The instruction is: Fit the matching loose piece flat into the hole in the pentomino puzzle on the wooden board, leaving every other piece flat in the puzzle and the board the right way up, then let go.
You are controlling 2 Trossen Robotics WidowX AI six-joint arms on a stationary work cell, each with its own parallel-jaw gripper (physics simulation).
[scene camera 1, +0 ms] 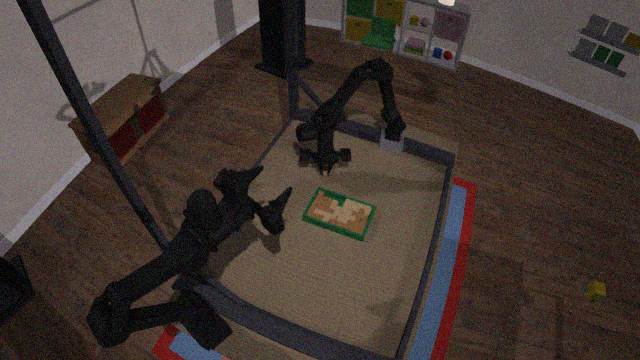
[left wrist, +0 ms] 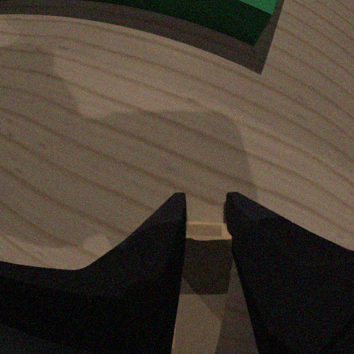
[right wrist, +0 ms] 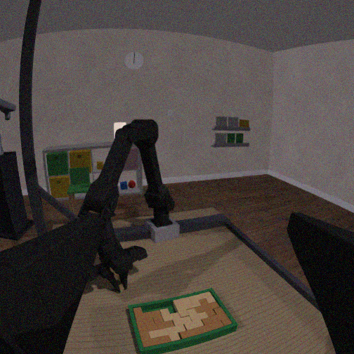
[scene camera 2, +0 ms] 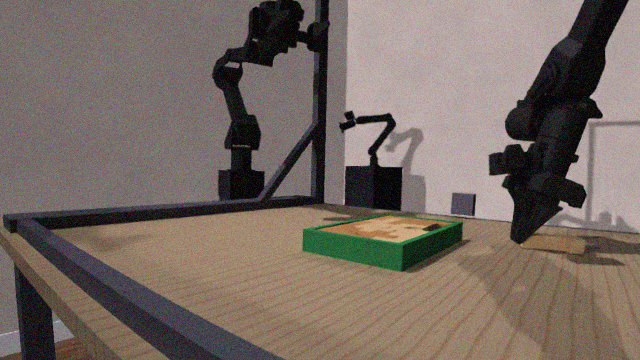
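Seen in the pictures: left gripper, fingertip midpoint: [scene camera 1: 325, 175] [scene camera 2: 514, 241]; right gripper, fingertip midpoint: [scene camera 1: 276, 177] [scene camera 2: 310, 17]; left arm's base at its link origin: [scene camera 1: 392, 135]; right arm's base at its link origin: [scene camera 1: 202, 322] [scene camera 2: 241, 170].
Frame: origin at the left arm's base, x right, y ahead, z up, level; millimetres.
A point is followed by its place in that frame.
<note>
The green-rimmed puzzle board [scene camera 1: 332, 229] {x 162, y 481, z -38 mm} [scene camera 2: 350, 251] {x 42, y 427, z -41 mm} [right wrist: 185, 344] lies upright on the table, with tan and brown pieces flat inside. Its hole [scene camera 1: 341, 199] [scene camera 2: 432, 227] is along the far edge in scene camera 1. A pale loose piece [scene camera 2: 555, 244] {x 236, y 189, z -45 mm} [left wrist: 206, 260] is between the fingers of my left gripper [scene camera 1: 326, 172] {x 236, y 244, z -46 mm} [left wrist: 205, 202], which is shut on it at table level, beyond the board in scene camera 1. Whether the piece touches the table is unclear. My right gripper [scene camera 1: 275, 178] {x 275, y 624, z 357 mm} [right wrist: 198, 224] is open and empty, above the table left of the board in scene camera 1.
The wooden table [scene camera 1: 300, 280] {x 222, y 683, z -53 mm} [scene camera 2: 200, 280] {x -105, y 516, z -53 mm} has a dark raised frame [scene camera 1: 310, 337] [scene camera 2: 125, 295] around its edges. A corner of the board's green rim [left wrist: 215, 20] shows at the top of the left wrist view. A grey block [right wrist: 164, 231] is at the left arm's base.
</note>
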